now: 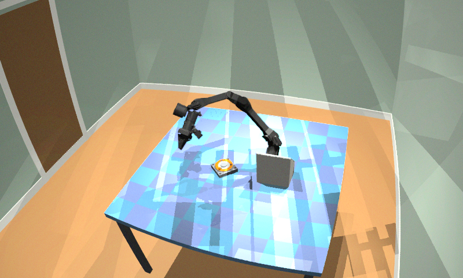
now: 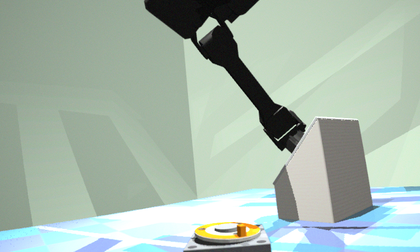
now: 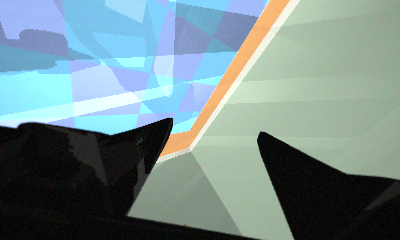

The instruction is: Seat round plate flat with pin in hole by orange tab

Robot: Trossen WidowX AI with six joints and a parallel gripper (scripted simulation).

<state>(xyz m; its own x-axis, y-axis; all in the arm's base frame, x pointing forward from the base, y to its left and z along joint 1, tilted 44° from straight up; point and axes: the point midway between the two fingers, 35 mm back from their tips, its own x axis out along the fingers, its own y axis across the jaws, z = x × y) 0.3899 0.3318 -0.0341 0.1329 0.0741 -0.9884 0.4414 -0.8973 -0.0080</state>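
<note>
Right now the round plate is 270 mm below my gripper tip, 230 mm to the right of it and 110 mm behind it. Round my gripper tip: base (280 mm below, 250 mm to the right, 110 mm behind).
</note>
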